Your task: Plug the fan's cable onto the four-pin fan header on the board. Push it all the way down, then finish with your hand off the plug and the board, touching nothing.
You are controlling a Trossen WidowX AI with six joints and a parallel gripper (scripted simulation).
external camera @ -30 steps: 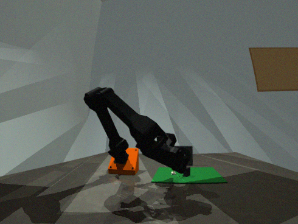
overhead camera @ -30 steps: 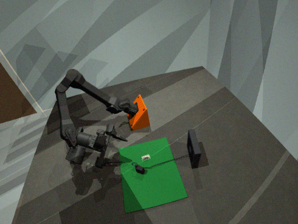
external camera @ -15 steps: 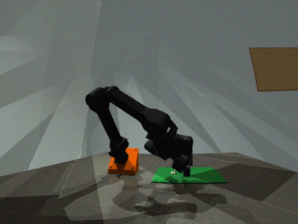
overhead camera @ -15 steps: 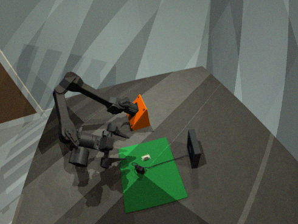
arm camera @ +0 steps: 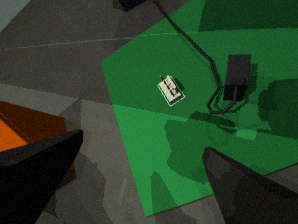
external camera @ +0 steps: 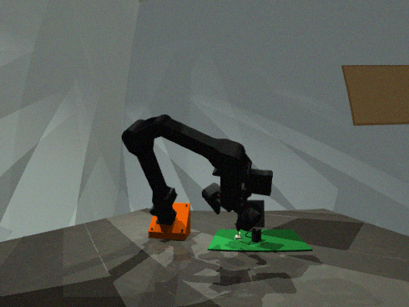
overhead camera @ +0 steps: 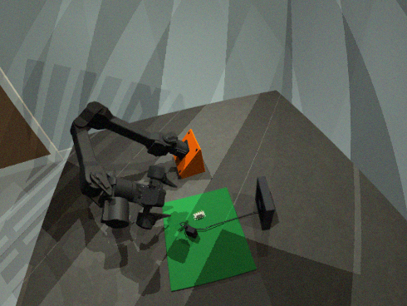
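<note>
Now: the plug 9 cm ahead of my gripper tip, 5 cm below it and 3 cm to the left of it. Round my gripper tip: black fan 26 cm to the left, 8 cm ahead, 2 cm below; then green board 9 cm below, 9 cm ahead, 7 cm to the left.
</note>
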